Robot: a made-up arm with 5 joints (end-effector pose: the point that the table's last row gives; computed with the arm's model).
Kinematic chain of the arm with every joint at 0, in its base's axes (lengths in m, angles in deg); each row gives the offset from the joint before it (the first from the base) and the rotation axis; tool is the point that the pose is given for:
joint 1: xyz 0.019 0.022 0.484 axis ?
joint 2: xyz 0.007 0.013 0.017 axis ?
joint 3: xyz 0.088 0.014 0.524 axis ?
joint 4: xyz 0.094 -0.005 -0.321 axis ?
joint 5: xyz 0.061 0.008 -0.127 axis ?
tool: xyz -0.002 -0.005 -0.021
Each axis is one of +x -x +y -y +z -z.
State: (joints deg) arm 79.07 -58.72 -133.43 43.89 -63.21
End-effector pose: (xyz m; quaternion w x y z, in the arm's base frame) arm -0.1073 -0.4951 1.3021 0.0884 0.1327 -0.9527 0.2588
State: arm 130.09 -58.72 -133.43 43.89 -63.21
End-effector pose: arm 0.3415 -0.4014 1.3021 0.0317 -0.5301 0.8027 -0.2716
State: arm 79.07 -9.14 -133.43 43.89 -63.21
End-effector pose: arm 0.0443 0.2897 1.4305 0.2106 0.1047 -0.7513 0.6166
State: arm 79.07 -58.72 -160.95 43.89 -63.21
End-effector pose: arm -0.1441 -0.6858 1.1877 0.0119 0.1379 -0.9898 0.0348
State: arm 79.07 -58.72 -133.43 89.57 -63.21
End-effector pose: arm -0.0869 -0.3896 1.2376 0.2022 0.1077 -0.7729 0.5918
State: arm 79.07 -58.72 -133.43 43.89 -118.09
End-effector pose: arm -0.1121 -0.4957 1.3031 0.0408 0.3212 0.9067 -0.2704
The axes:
joint 1: +z
joint 2: +y
joint 3: +y
joint 4: +y
joint 5: -z

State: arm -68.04 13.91 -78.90 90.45 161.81
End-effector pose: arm 0.2540 -0.4663 0.7780 0.4111 0.1609 -0.1506 0.8846
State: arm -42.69 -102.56 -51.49 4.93 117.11
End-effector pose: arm -0.2821 0.3461 0.9592 0.0467 0.5829 -0.7677 -0.2621
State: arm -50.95 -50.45 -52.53 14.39 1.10
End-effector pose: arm 0.1015 -0.0399 1.1215 0.6432 -0.2943 -0.6333 -0.3140
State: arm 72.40 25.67 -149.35 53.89 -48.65
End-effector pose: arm 0.2033 0.6865 1.1998 0.4036 0.1177 -0.5598 0.7140
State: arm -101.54 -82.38 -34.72 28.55 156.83
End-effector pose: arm 0.0753 0.1210 0.9447 0.4524 -0.3239 0.6184 0.5550
